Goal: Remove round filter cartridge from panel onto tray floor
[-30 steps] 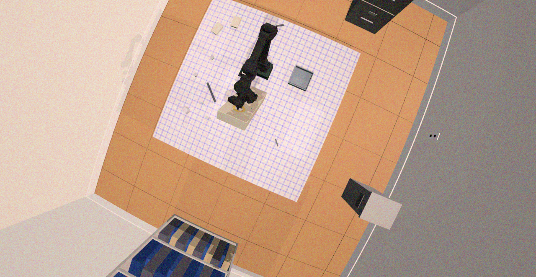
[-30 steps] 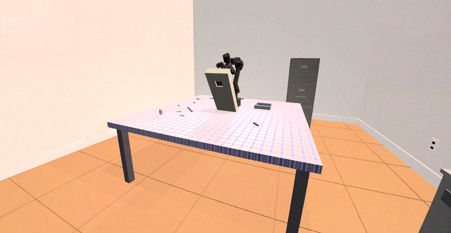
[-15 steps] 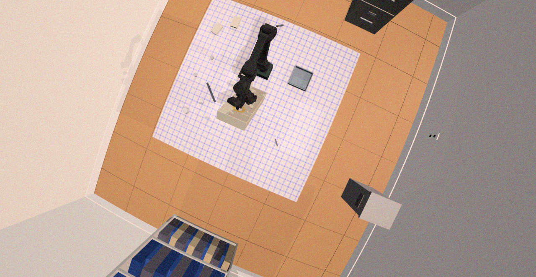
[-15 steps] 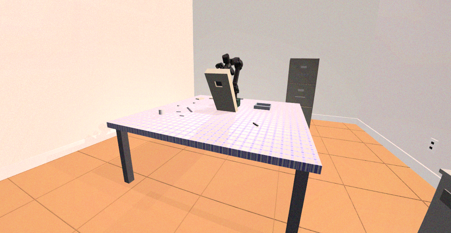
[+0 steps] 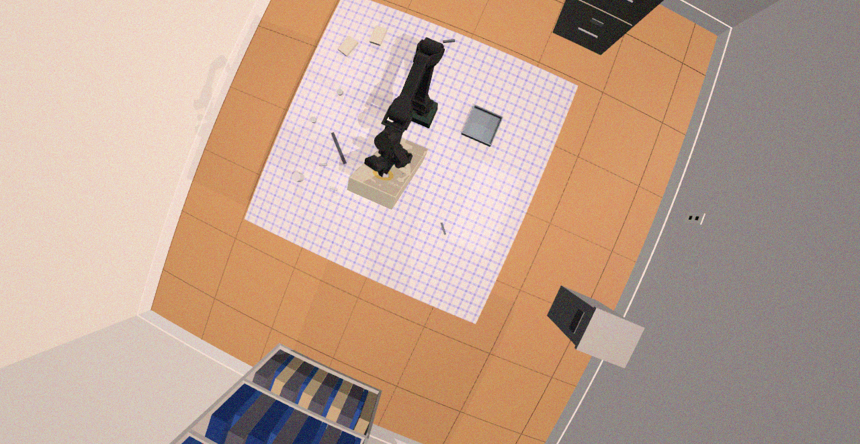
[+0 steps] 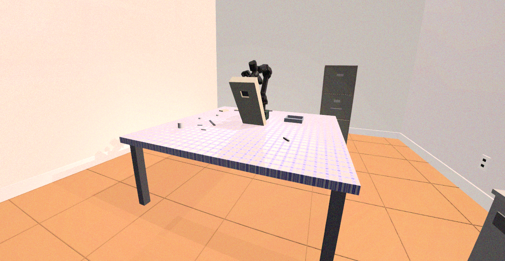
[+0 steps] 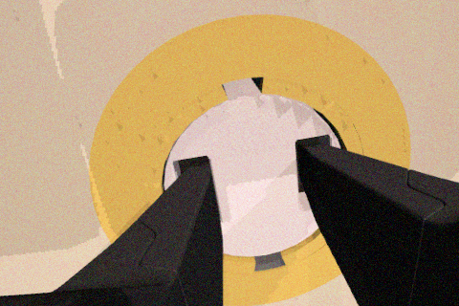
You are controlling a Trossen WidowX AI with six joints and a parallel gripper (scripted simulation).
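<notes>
The round filter cartridge lies 10 mm ahead of my gripper tip and 10 mm below it. From my gripper tip the other things lie so: tray 420 mm behind, 270 mm to the left, 270 mm below.
</notes>
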